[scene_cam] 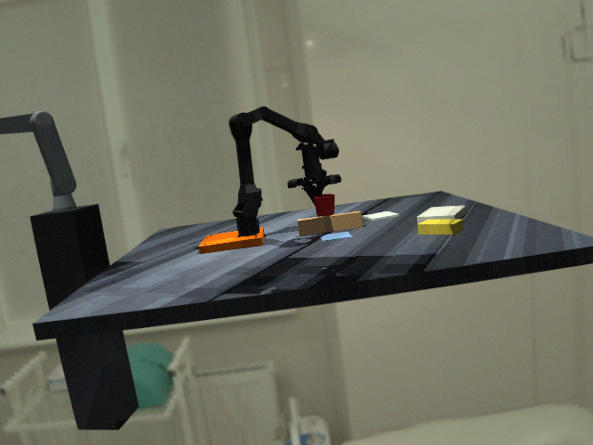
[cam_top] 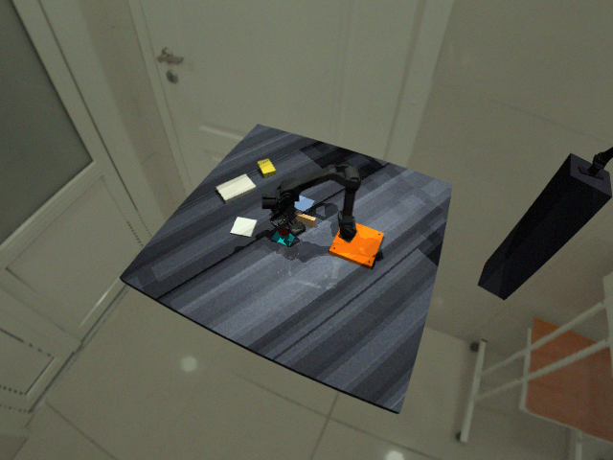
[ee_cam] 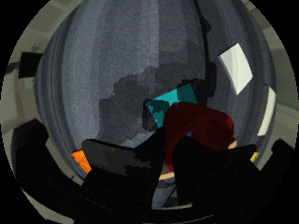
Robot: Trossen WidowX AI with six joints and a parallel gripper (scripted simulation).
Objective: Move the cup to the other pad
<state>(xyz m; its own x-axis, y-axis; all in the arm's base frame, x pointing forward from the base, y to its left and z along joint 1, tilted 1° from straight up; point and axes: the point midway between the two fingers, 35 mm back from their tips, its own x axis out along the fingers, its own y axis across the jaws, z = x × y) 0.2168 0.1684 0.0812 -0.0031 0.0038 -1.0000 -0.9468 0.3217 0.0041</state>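
My gripper tip is now 30 mm short of the teal pad, 10 mm to the left of it and 80 mm above it. Round my gripper tip: wooden block: 50 mm ahead, 120 mm to the right, 60 mm below; then cup: 30 mm ahead, 10 mm to the right; then white tile: 220 mm ahead, 70 mm to the left, 70 mm below.
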